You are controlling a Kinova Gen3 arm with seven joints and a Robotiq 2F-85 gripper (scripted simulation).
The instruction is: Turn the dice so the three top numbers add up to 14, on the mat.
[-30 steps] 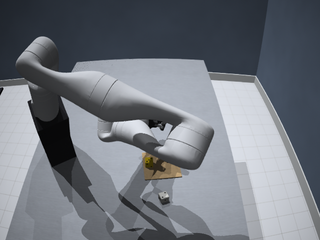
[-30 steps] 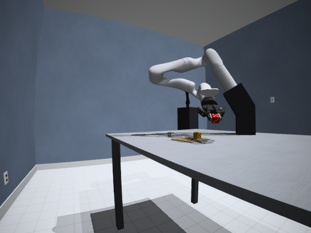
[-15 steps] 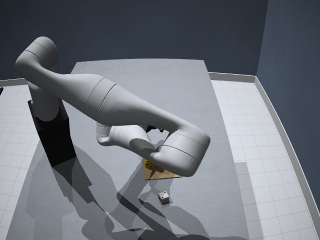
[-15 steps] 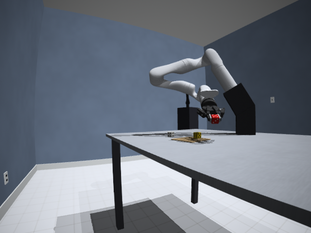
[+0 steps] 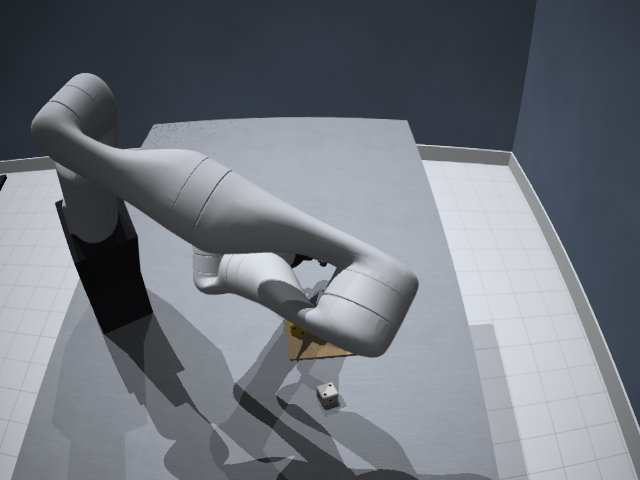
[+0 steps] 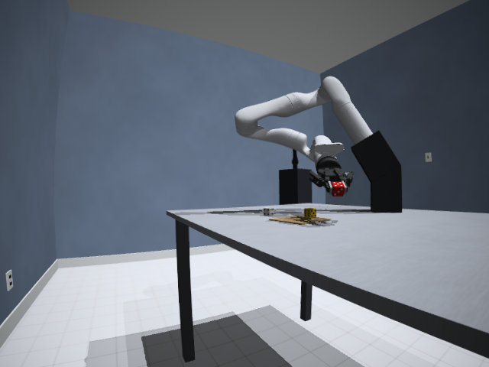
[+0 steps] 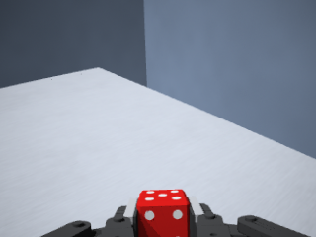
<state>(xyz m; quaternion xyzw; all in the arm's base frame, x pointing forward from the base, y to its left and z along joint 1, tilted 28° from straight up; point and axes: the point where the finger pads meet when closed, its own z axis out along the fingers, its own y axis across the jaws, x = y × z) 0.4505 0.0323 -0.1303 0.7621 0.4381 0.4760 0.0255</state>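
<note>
My gripper is now 140 mm to the left of the yellow die, 80 mm above it and 70 mm past it. Also, from my hand: tan mat: 140 mm to the right, 100 mm below, 20 mm behind; red die: right at my hand; white die: 310 mm to the right, 90 mm below, 50 mm behind.
</note>
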